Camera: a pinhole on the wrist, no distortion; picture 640 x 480 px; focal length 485.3 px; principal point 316.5 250.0 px. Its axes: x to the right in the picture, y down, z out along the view. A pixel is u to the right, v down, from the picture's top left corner.
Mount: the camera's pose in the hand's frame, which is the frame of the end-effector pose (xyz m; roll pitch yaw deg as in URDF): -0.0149 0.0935 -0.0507 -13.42 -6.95 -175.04
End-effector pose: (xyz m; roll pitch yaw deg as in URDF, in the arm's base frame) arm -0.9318 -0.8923 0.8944 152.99 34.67 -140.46
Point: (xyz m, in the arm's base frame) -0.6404 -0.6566 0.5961
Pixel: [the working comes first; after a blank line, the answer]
In the camera's frame: 0.2038 0.1840 0.4922

517.5 431.4
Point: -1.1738 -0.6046 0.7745
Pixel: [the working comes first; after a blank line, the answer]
In the camera's frame: -0.0648 -0.2579 0.2651

outside the picture
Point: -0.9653 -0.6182 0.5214
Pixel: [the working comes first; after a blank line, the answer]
In the camera's frame: -0.0371 -0.0484 0.5162

281.7 204.5
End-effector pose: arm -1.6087 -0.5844 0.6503 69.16 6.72 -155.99
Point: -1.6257 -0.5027 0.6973
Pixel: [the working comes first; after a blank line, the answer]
In the camera's frame: 0.0323 0.0452 0.1546

417.9 391.8
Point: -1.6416 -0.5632 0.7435
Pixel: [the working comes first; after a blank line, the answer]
In the camera's frame: -0.0097 -0.0093 0.1182

276.8 212.0
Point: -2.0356 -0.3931 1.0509
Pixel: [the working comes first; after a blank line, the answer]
In the camera's frame: -0.2269 -0.2898 0.5091

outside the picture
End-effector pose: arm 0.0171 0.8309 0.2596 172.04 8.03 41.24
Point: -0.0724 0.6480 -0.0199
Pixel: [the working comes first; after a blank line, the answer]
In the camera's frame: 0.1793 -0.0347 0.3438

569.6 201.0
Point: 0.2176 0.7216 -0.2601
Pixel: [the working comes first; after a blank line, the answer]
In the camera's frame: -0.0977 -0.1718 0.5711

233.4 104.0
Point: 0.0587 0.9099 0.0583
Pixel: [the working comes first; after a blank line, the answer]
In the camera's frame: -0.0831 0.1004 0.2748

169.7 427.3
